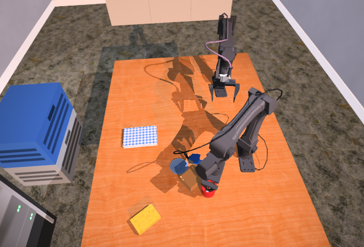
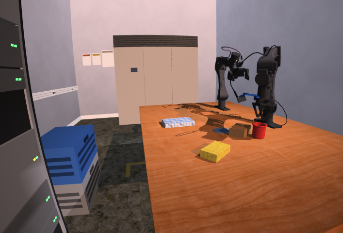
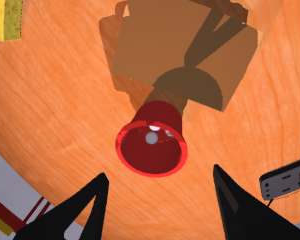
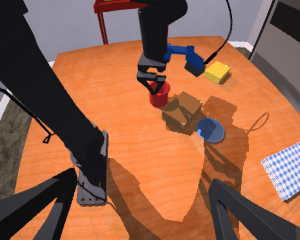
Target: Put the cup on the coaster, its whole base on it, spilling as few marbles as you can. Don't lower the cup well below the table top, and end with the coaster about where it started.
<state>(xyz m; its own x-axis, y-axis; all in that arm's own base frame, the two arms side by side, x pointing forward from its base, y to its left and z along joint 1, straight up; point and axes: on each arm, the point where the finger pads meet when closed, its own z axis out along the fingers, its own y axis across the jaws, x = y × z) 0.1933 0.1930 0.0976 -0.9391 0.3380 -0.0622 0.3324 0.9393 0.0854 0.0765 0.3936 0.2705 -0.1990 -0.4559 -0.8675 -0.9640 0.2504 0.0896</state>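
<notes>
My left hand is 1 cm short of the red cup, 1 cm to the right of it and 7 cm above it. Also, from my left hand: tan block: 6 cm ahead, 7 cm to the right, 8 cm below; round blue coaster: 12 cm ahead, 15 cm to the right, 10 cm below.
</notes>
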